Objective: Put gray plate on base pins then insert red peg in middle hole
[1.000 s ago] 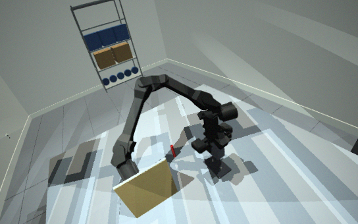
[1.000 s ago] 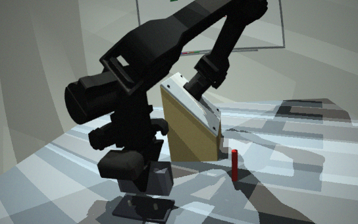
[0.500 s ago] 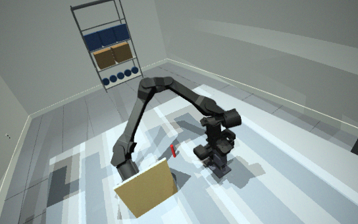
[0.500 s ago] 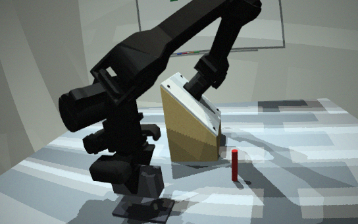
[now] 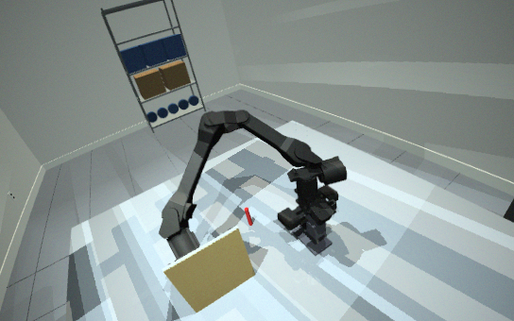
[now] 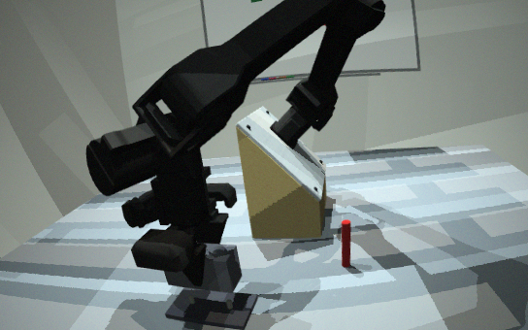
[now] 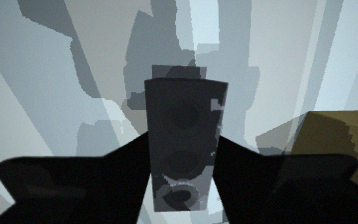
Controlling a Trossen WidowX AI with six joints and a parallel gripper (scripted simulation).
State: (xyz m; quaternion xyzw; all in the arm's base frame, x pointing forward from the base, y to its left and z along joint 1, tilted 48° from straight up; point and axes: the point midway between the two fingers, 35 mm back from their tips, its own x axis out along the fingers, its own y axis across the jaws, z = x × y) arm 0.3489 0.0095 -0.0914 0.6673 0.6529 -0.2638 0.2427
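Now: gripper tip 5 cm above the base. Round my gripper tip: red peg (12 cm behind, 18 cm to the left, 2 cm below); gray plate (3 cm above).
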